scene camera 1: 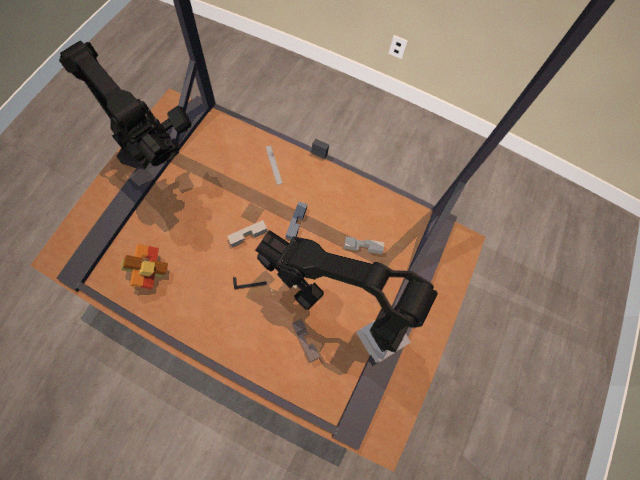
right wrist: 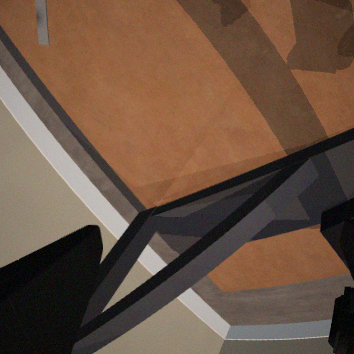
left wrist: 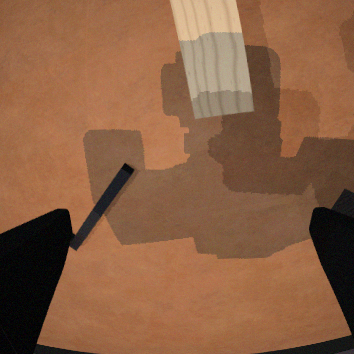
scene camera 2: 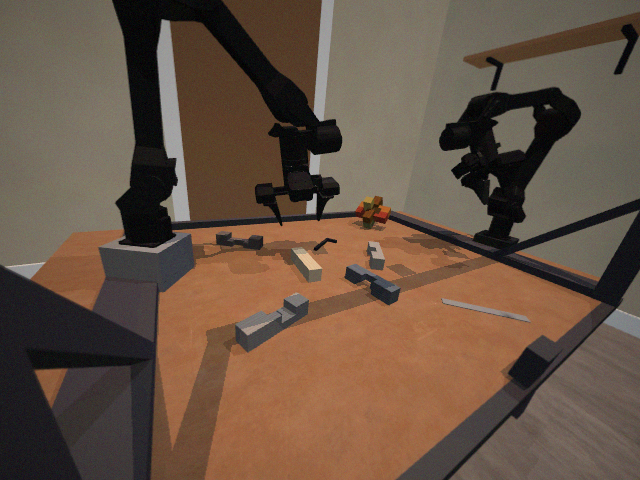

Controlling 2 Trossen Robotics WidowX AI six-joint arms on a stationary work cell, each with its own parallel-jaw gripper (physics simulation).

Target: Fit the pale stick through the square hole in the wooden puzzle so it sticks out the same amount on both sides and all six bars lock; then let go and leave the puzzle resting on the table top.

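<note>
The wooden puzzle [scene camera 1: 146, 267] [scene camera 2: 373, 210], a cross-shaped cluster of orange, red, brown and yellow bars, rests on the table, at the left in scene camera 1. I cannot make out its square hole. The pale stick [scene camera 2: 306, 264] [left wrist: 212, 55] lies flat on the table, apart from the puzzle; the left arm hides it in scene camera 1. My left gripper [scene camera 2: 299, 221] [left wrist: 194, 222] is open and empty, pointing down above the table near the stick, whose near end shows ahead of the fingers in the left wrist view. My right gripper [right wrist: 227, 237] is open and empty, raised beside the table's frame, away from puzzle and stick.
A black L-shaped key [scene camera 1: 250, 284] [scene camera 2: 324, 242] [left wrist: 102, 207] lies near the stick. Notched bars lie around: white [scene camera 1: 248, 235] [scene camera 2: 376, 256], blue-grey [scene camera 1: 293, 227] [scene camera 2: 385, 290], light grey [scene camera 1: 364, 245] [scene camera 2: 250, 333], dark [scene camera 1: 306, 342] [scene camera 2: 239, 241]. A thin strip [scene camera 1: 274, 166] [scene camera 2: 485, 310] [right wrist: 43, 25] lies farther off.
</note>
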